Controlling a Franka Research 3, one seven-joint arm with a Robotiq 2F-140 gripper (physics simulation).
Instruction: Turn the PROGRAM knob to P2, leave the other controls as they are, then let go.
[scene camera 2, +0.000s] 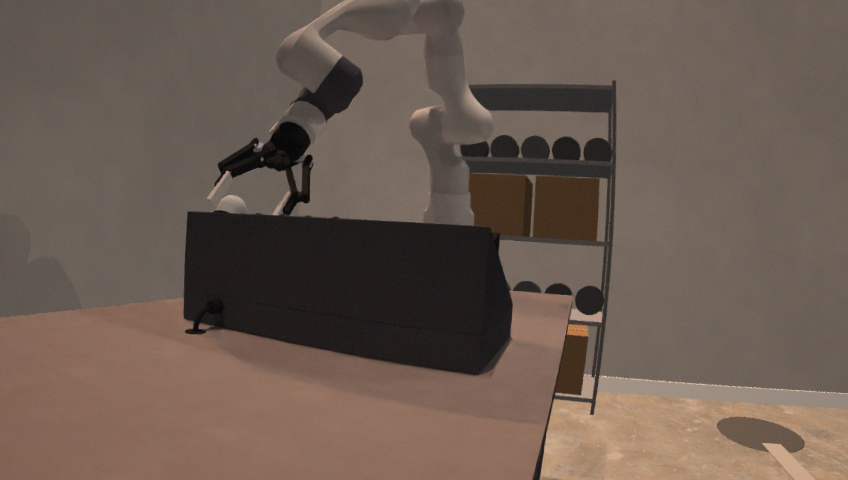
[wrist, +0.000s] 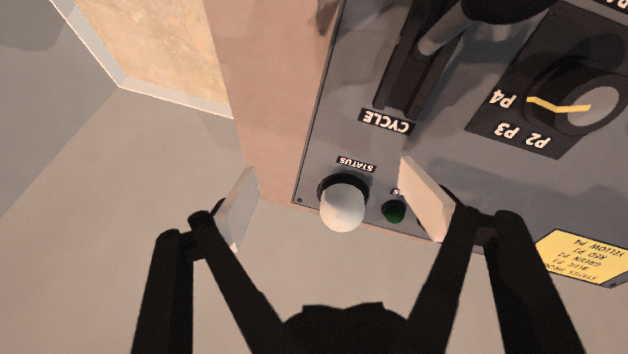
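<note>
The PROGRAM knob is a black round knob with a grey cap and a yellow pointer line, at the upper right of the wrist view. Its pointer is turned toward the P4 label; P3 and P2 are printed below it. My gripper is wide open, with nothing between its pads in contact. In the wrist view it is over the STATUS end of the panel, away from the knob. In scene camera 2 the console shows its back and hides the knob.
A white dome lamp lies in the line between the fingers. A green lamp is near the right pad. The CYCLE lever is between lamp and knob. A yellow label is at the right. The console stands on the table.
</note>
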